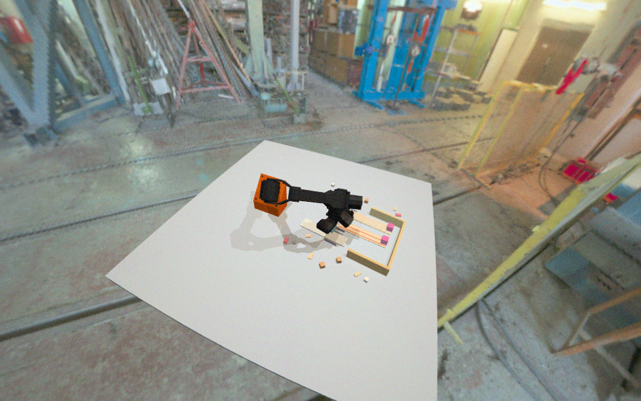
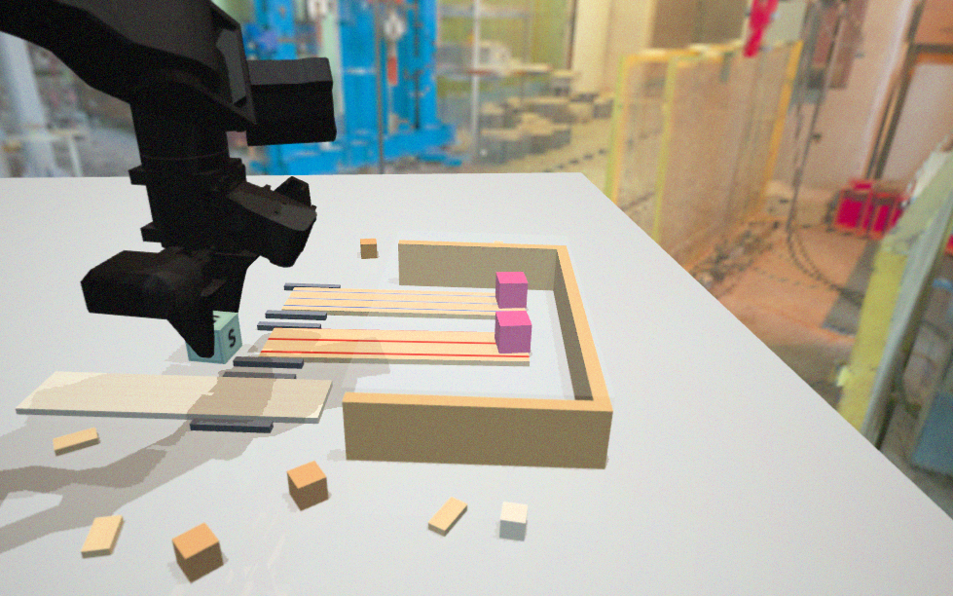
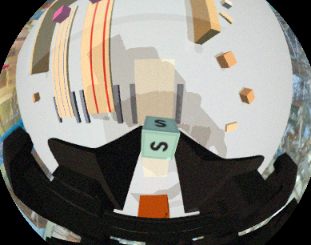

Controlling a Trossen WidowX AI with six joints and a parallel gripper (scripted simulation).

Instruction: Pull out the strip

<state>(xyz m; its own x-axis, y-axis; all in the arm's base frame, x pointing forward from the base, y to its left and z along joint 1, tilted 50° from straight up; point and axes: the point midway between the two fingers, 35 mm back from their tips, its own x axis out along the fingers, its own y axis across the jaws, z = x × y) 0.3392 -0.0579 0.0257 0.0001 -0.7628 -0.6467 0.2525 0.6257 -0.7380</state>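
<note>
Now: the strip 50 mm below my gripper tip, 40 mm behind it and 10 mm to the left of it. The rest, counted from my gripper tip: grey disc 140 mm behind, 110 mm to the right, 50 mm below.
</note>
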